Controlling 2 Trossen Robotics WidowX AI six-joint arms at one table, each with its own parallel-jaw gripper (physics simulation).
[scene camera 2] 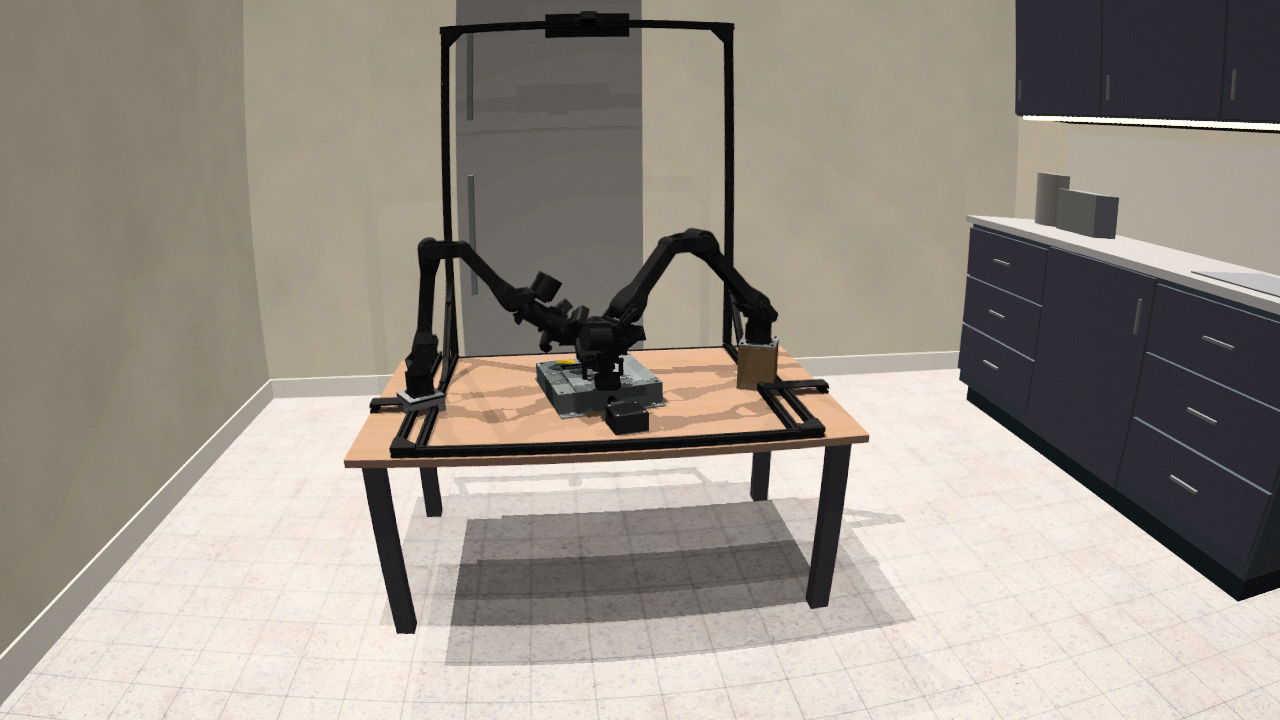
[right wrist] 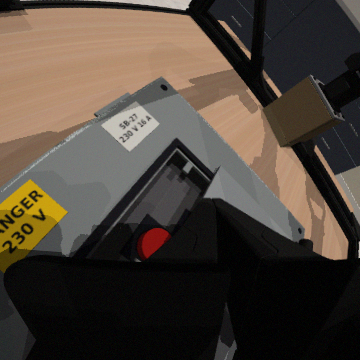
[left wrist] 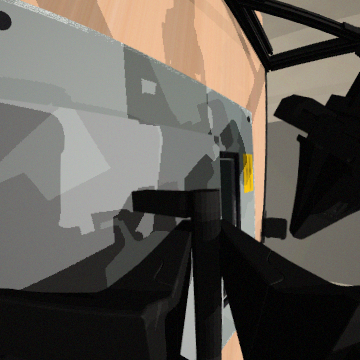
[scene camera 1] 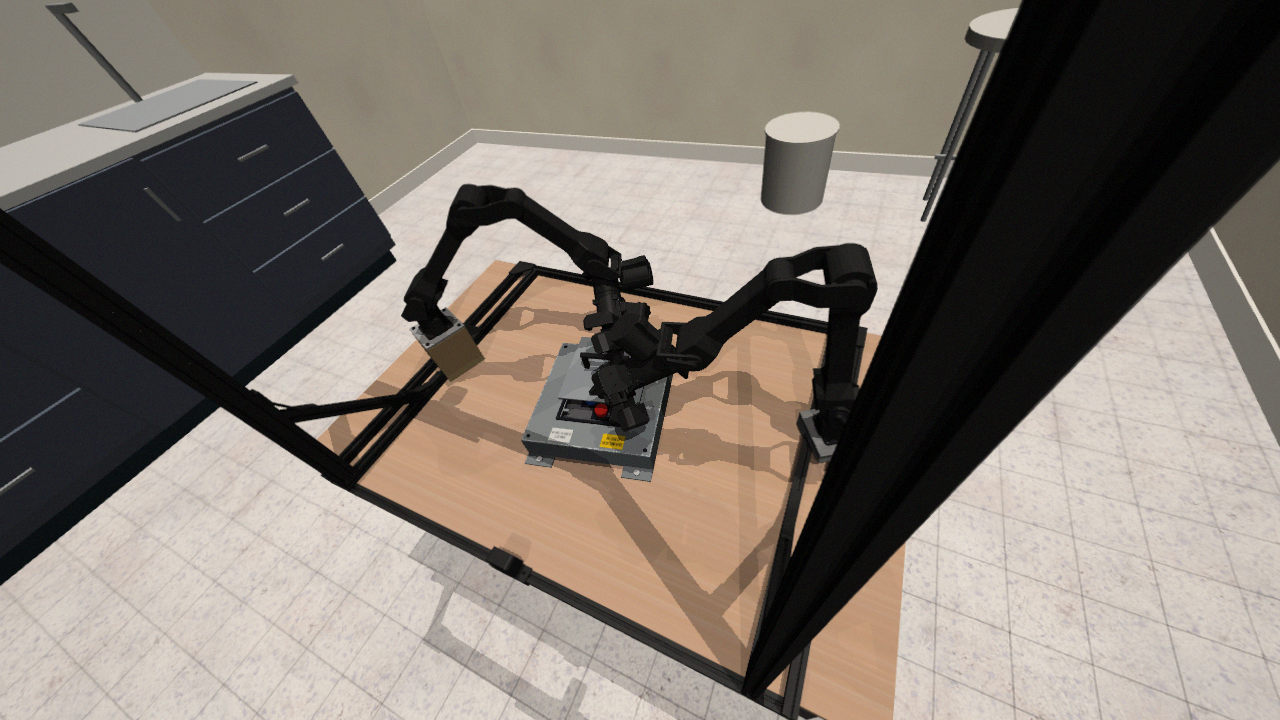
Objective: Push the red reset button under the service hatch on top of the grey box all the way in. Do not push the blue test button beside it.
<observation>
My left gripper holds a service hatch, clear of everything else. My right gripper is shut, with nothing in its grasp. Further things: a grey box.
My left gripper also shows in scene camera 2 and in the left wrist view. My right gripper shows as well in scene camera 2, in the right wrist view and in the left wrist view.
</observation>
